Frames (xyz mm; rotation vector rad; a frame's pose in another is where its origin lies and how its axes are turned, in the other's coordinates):
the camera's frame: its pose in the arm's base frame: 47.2 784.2 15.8 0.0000 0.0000 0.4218
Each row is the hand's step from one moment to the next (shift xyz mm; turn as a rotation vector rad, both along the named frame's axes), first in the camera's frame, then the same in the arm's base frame.
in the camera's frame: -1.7 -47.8 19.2 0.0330 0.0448 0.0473
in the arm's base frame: 18.0 -44.3 19.2 0.0118 0.0544 0.0473
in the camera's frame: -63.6 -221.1 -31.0 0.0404 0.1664 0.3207
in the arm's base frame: 32.5 -227.8 -31.0 -0.0313 0.1684 0.3207
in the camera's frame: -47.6 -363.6 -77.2 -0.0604 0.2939 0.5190
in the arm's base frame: 105.4 -351.2 -77.2 -0.1754 0.2434 0.5190
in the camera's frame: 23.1 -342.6 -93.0 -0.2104 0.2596 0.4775
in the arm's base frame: 161.3 -303.1 -93.0 -0.2982 0.1507 0.4775
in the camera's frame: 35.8 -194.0 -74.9 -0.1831 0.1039 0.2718
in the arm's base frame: 112.1 -162.3 -74.9 -0.2096 0.0198 0.2718
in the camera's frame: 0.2 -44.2 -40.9 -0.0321 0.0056 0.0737
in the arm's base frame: 18.3 -40.2 -40.9 -0.0316 -0.0080 0.0737
